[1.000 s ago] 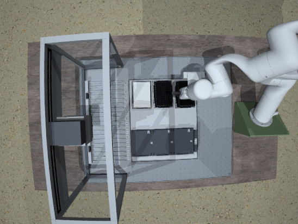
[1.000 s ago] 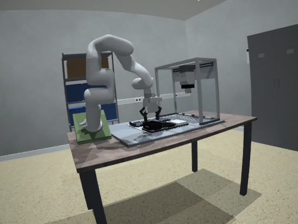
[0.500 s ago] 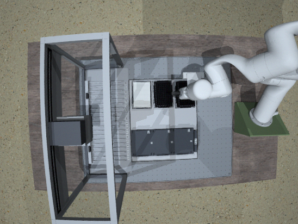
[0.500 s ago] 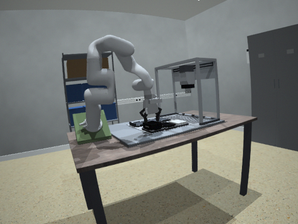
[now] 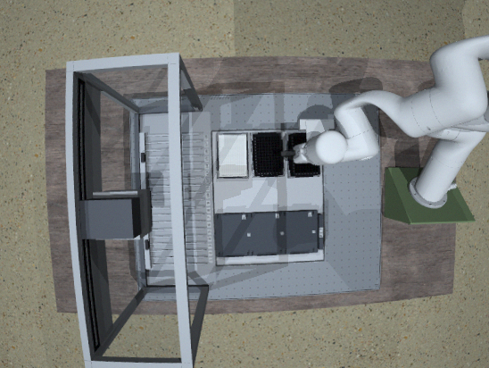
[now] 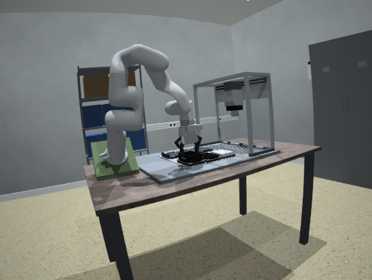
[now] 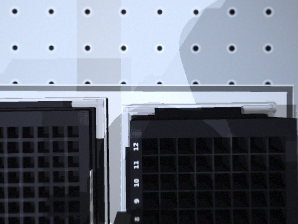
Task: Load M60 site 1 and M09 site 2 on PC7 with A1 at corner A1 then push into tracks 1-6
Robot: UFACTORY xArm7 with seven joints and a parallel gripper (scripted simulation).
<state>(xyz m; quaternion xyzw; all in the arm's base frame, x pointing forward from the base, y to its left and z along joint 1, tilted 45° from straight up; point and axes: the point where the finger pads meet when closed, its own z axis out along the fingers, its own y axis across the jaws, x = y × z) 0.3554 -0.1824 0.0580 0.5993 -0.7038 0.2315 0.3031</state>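
Now: the black deep-well block M09 20 mm below my hand. Round my hand: pale 384-well plate M60: 220 mm ahead, 40 mm below, 30 mm to the right; then nest S1: 50 mm below; then nest S3: 220 mm ahead, 50 mm below, 30 mm to the right.
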